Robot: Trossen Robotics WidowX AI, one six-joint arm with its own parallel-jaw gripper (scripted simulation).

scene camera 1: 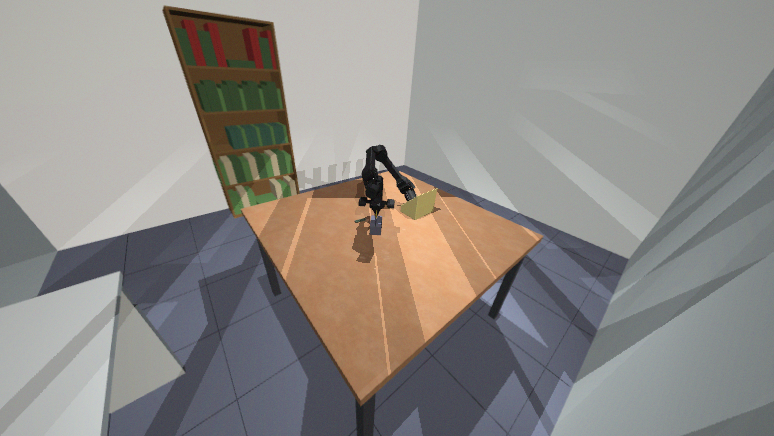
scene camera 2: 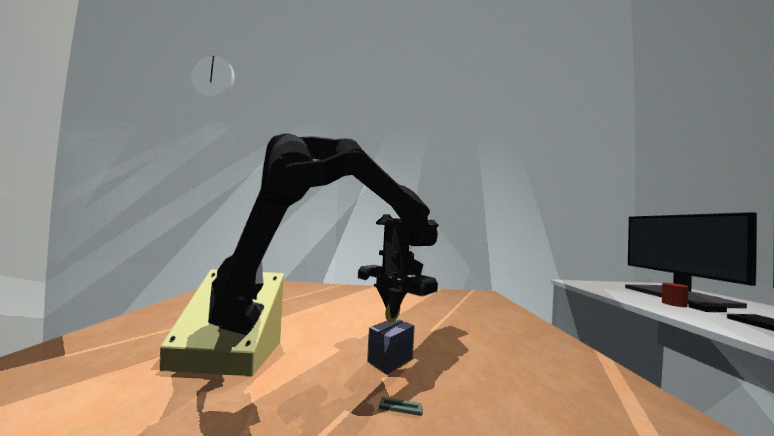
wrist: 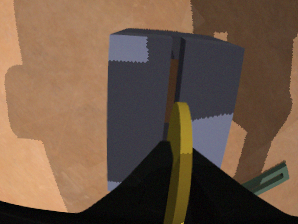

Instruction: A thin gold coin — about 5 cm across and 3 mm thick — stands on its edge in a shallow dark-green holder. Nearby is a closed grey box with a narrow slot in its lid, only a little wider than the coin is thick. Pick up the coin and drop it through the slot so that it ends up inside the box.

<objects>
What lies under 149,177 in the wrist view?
My gripper.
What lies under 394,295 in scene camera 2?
My gripper.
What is my gripper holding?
A gold coin.
</objects>
